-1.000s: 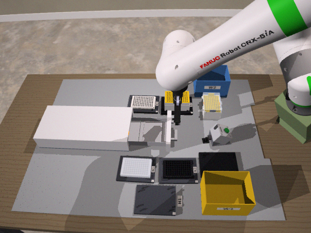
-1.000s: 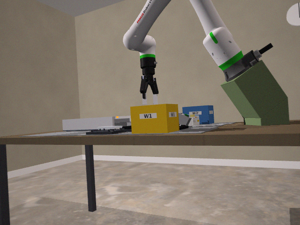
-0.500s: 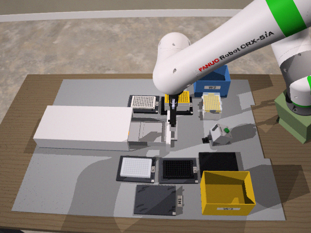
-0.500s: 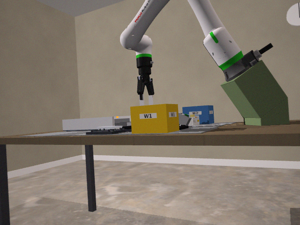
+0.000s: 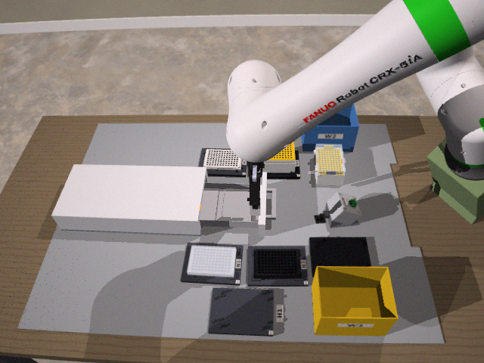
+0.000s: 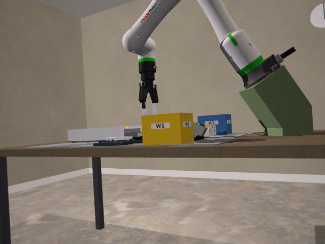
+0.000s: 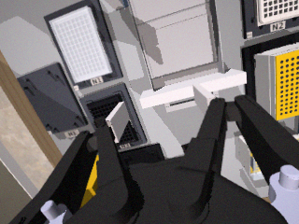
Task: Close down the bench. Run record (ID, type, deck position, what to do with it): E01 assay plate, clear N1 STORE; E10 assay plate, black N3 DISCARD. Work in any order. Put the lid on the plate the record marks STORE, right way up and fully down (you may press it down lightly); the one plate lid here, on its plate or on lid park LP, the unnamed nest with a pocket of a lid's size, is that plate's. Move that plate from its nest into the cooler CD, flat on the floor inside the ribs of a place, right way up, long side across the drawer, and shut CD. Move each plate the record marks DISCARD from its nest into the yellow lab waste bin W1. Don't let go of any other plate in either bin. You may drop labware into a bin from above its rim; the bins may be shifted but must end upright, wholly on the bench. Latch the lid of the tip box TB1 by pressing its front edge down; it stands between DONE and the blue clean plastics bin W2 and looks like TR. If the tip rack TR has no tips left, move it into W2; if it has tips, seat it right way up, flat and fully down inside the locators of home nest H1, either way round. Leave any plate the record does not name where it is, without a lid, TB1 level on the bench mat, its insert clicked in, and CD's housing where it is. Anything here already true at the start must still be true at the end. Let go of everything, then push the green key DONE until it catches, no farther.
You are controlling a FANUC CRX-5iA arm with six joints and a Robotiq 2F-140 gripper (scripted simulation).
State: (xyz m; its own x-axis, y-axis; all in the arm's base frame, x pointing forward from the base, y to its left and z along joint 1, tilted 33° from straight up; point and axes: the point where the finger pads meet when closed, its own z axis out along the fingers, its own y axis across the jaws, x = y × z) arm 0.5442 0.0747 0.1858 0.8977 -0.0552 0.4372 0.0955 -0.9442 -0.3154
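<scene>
The nest N1 lies 15 cm to the left of my hand, 15 cm below it and 10 cm ahead of it. Also, from my hand: black plate: 14 cm below, 12 cm to the left, 8 cm behind; cooler drawer: 13 cm below, 10 cm ahead, 5 cm to the right; nest N3: 15 cm below, 12 cm to the left, 8 cm behind.
</scene>
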